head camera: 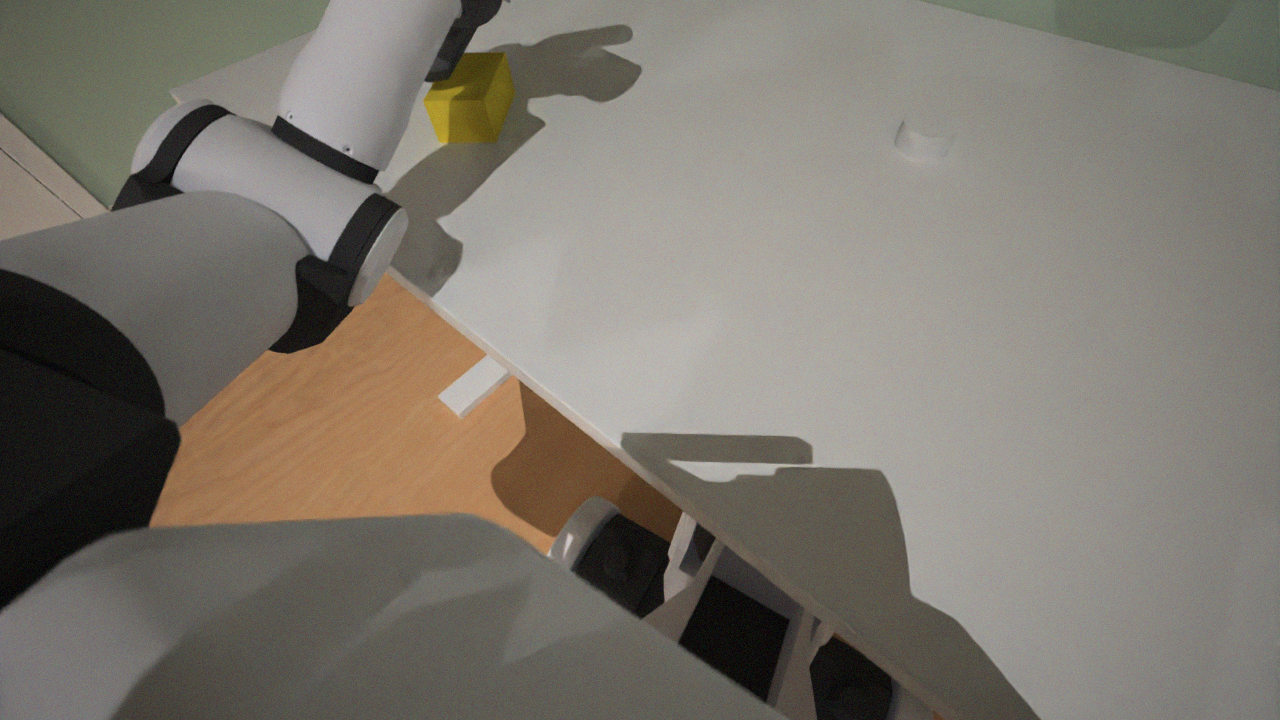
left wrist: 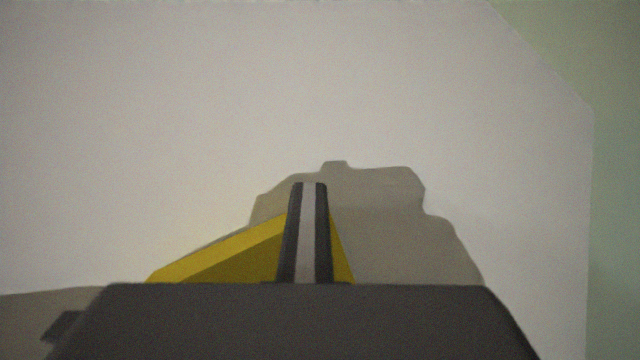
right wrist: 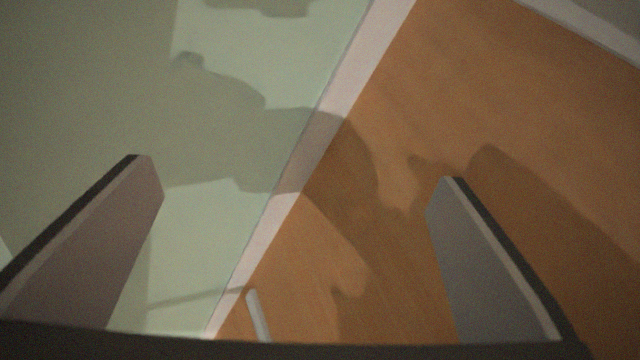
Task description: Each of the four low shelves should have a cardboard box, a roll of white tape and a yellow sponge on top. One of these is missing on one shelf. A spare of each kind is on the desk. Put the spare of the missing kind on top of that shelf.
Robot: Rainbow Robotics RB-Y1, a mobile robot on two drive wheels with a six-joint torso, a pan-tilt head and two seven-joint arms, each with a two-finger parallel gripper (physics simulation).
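Frame: origin at the robot's base, x back, y right, z up, level; centimetres.
Seen in the pictures: left gripper, fingertip midpoint: [head camera: 437,56] [left wrist: 309,195]; right gripper, fingertip midpoint: [right wrist: 298,186].
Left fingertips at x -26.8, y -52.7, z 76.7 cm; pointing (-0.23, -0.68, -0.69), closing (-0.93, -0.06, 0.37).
Note:
A point is followed by its place in that frame.
A yellow sponge [head camera: 469,107] @[x -21.2, y -43.4, z 75.9 cm] [left wrist: 235,255] @[x -23.3, y -49.5, z 76.6 cm] lies on the white desk [head camera: 805,313] @[x -14.9, y -5.5, z 72.1 cm] [left wrist: 150,100] @[x -17.7, y -57.6, z 72.1 cm], near its far left part in the head camera view. My left gripper [left wrist: 309,195] @[x -26.8, y -52.7, z 76.7 cm] is shut with its fingers together and nothing between them; it is above the sponge, which shows on both sides of the fingers in the left wrist view. A roll of white tape [head camera: 924,141] @[x -38.4, y -2.8, z 74.0 cm] stands on the desk at the upper right of the head camera view. My right gripper [right wrist: 298,186] @[x -29.6, y 37.6, z 39.9 cm] is open and empty, with wall and floor beyond its fingers. The cardboard box and the low shelves do not show.
Wooden floor [head camera: 358,429] @[x 1.8, y -89.5, z 0.1 cm] [right wrist: 475,90] @[x -46.8, y 42.0, z 0.1 cm] lies beside the desk. A green wall [head camera: 89,71] @[x -33.6, y -208.9, z 41.0 cm] [left wrist: 615,200] @[x -88.2, y -56.9, z 73.8 cm] [right wrist: 215,215] @[x -80.1, y -13.0, z 23.1 cm] with a white baseboard [right wrist: 270,215] @[x -78.9, y -13.7, z 6.3 cm] stands beyond. A white bar [head camera: 474,385] lies low by the desk's edge, and a thin grey bar [right wrist: 257,315] shows near the baseboard.

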